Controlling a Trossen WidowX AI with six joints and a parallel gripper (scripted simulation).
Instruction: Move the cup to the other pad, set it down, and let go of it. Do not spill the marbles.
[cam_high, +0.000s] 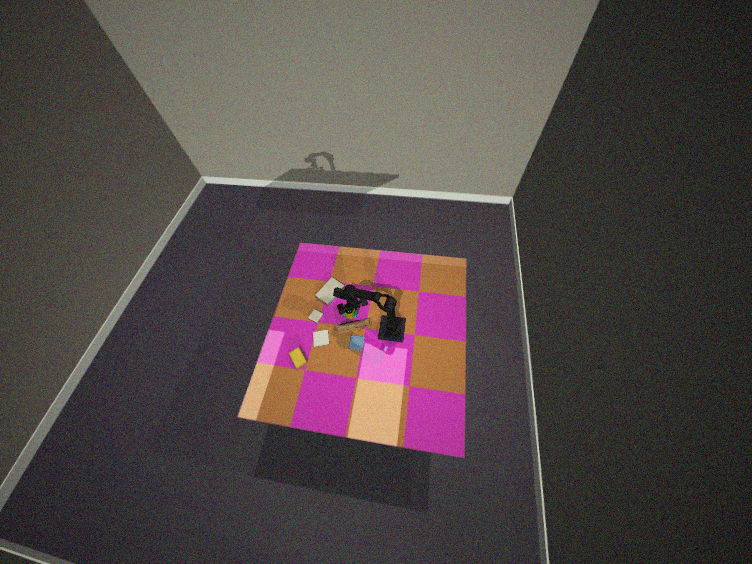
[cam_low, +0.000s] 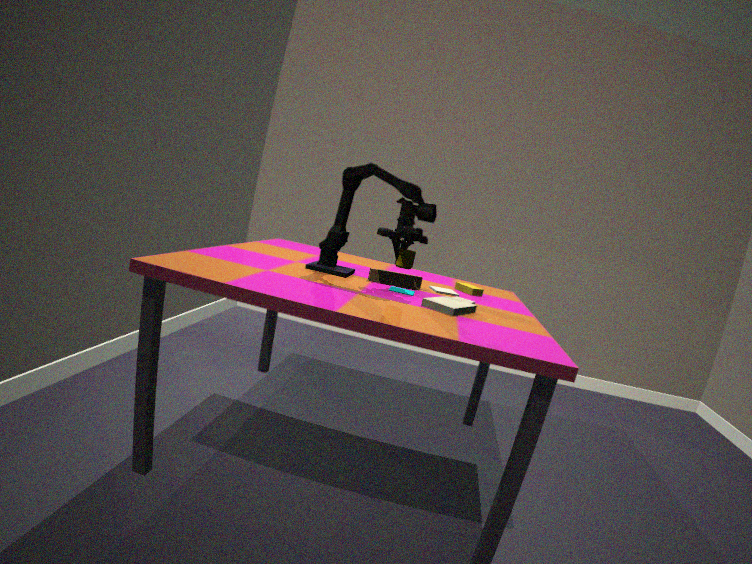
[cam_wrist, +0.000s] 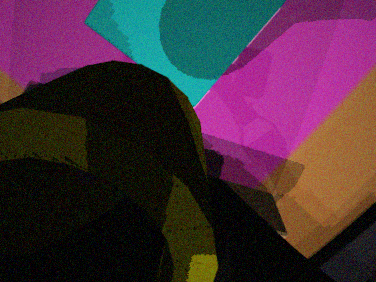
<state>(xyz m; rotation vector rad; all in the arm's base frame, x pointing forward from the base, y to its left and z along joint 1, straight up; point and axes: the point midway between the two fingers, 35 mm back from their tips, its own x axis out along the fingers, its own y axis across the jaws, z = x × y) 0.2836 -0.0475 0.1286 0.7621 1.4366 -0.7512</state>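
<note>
The cyan pad lies 50 mm ahead of my gripper tip, 40 mm to the right of it and 120 mm below it. Round my gripper tip: brown bar: 70 mm to the left, 100 mm below; then grey-blue pad: 50 mm behind, 170 mm to the left, 120 mm below; then yellow cup: 20 mm ahead, 20 mm to the left.
</note>
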